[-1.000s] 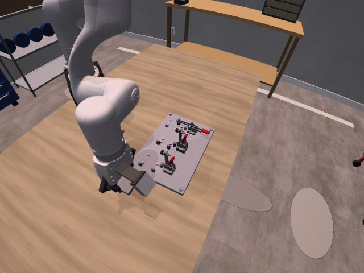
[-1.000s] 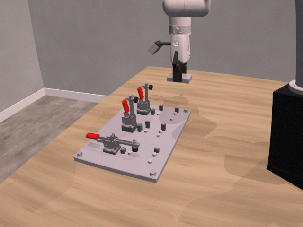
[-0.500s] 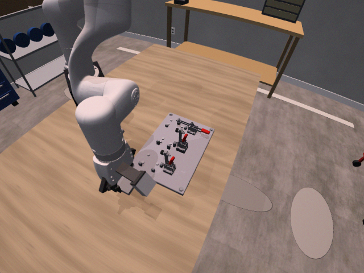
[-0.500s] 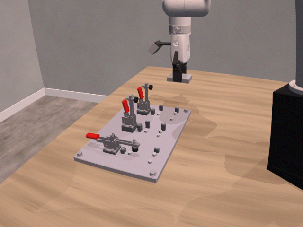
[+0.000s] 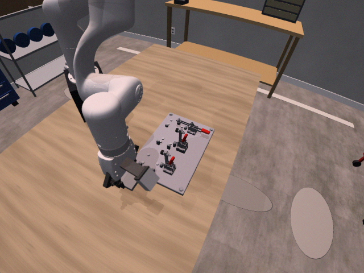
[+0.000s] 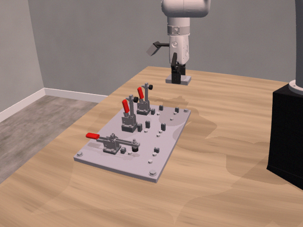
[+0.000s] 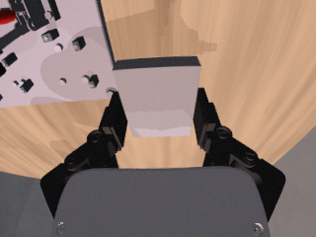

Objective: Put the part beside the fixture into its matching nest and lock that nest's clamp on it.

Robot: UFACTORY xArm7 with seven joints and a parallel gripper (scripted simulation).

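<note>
Now: the grey fixture plate 220 mm to the left of my hand, 100 mm below it and 100 mm ahead of it. From my hand the other things lie so: grey part: 10 mm below; clamp: 220 mm to the left, 120 mm ahead, 50 mm below.
</note>
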